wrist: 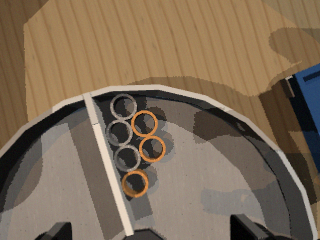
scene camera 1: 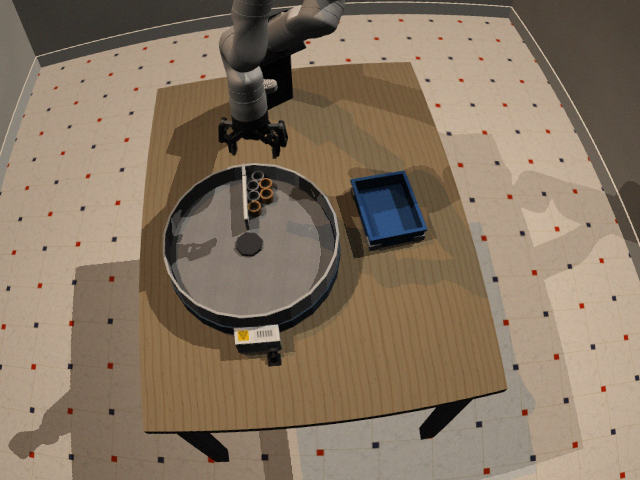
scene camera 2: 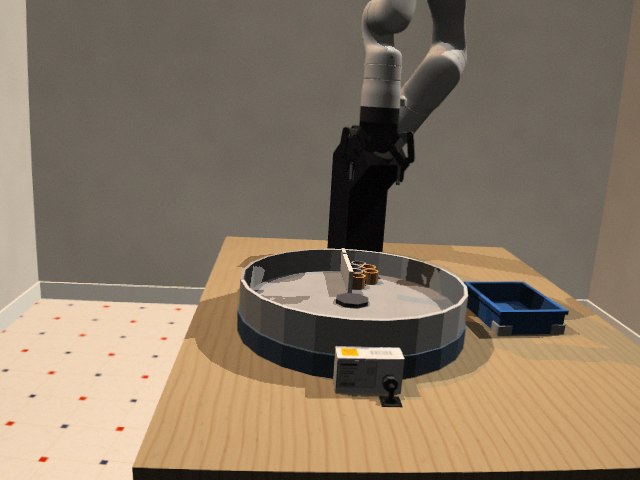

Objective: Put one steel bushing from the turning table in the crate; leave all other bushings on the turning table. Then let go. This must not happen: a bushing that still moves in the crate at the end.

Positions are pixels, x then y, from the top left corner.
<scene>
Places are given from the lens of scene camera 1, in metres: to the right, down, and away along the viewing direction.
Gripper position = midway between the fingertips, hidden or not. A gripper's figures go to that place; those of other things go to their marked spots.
gripper [scene camera 1: 254, 154]: -0.14, -0.19, 1.22
blue crate [scene camera 1: 390, 205]: 0.18, -0.09, 1.47
</scene>
